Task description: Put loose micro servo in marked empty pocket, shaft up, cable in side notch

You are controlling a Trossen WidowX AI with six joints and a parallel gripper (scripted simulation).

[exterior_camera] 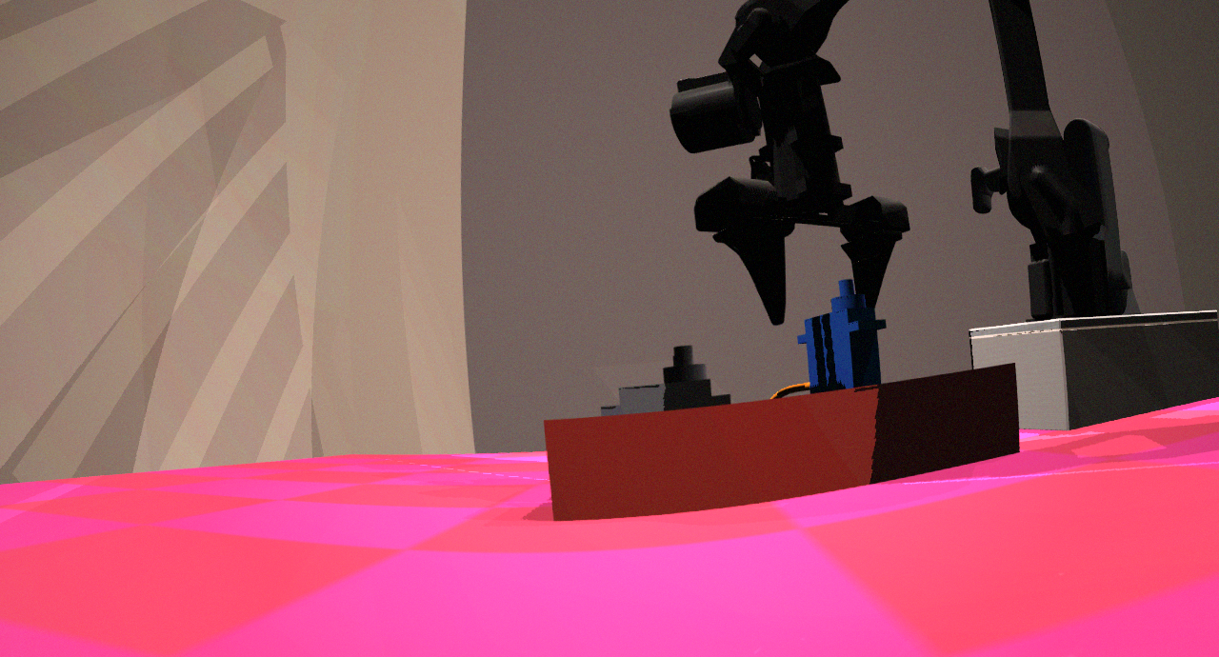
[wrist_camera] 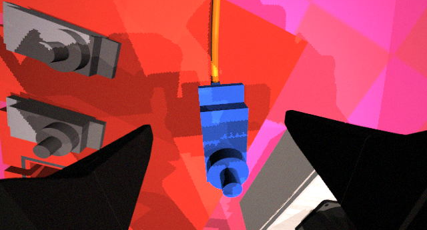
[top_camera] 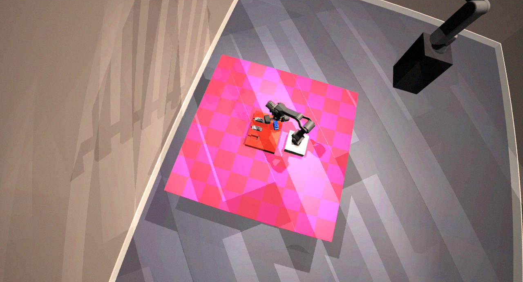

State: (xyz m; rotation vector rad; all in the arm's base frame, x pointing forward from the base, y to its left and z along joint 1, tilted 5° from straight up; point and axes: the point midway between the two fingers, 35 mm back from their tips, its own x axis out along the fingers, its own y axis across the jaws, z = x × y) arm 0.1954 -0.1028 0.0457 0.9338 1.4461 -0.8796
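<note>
The red deck lies 8 cm below my gripper tip, 7 cm to the left of it and 2 cm ahead of it.
</note>
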